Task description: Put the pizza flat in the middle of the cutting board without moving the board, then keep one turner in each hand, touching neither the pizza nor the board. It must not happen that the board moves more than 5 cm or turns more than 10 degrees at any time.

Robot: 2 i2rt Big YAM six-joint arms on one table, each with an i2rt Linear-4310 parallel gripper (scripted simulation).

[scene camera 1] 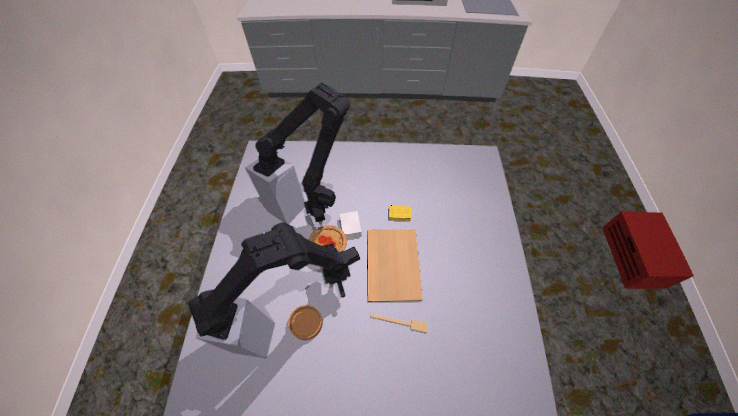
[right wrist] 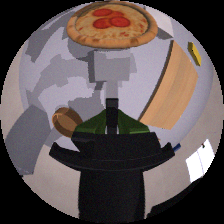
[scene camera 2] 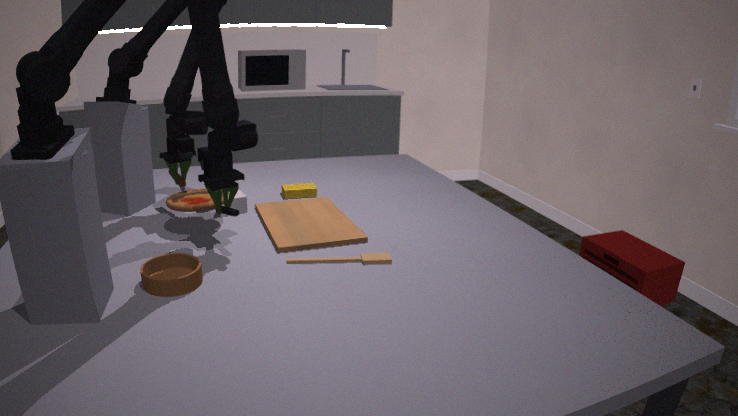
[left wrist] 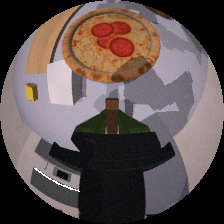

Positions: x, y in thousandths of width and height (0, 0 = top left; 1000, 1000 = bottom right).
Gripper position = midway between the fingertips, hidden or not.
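A pizza (scene camera 2: 266, 472) is visible, also in the left wrist view (left wrist: 498, 221). A wooden cutting board (scene camera 2: 398, 542) appears in scene camera 1 (scene camera 1: 533, 641) and the right wrist view (right wrist: 783, 395) too. My right gripper (scene camera 2: 303, 513) is likewise visible in the right wrist view (right wrist: 502, 498); my left gripper (left wrist: 502, 502) is in view.
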